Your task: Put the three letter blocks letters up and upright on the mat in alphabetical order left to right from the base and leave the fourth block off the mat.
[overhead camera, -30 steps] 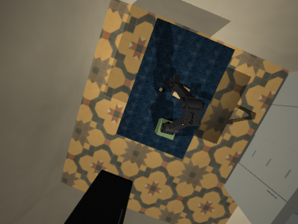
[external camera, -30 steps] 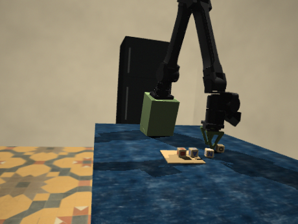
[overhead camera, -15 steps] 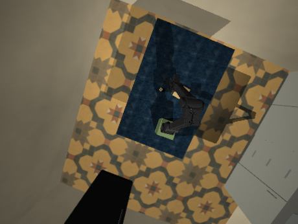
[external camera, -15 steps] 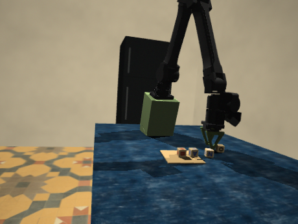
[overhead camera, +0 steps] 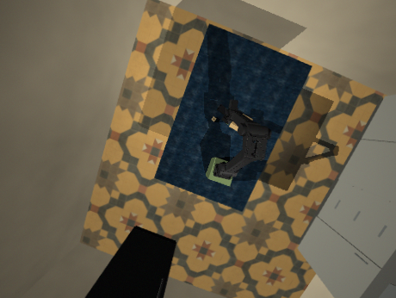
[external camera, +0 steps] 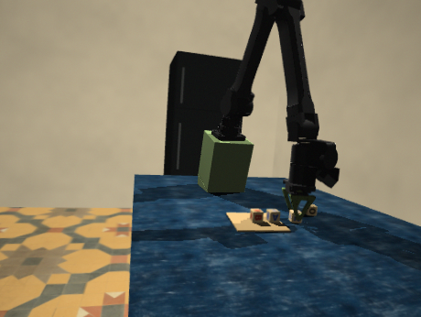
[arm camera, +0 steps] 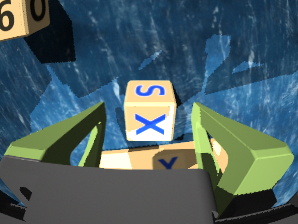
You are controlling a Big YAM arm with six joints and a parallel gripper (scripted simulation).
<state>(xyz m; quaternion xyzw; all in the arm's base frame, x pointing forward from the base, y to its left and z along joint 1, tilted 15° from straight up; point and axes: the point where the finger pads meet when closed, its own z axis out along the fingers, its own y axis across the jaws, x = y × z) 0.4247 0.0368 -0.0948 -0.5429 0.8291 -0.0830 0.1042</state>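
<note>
The tan mat is 20 mm behind my hand, 120 mm to the right of it and 20 mm below it.
</note>
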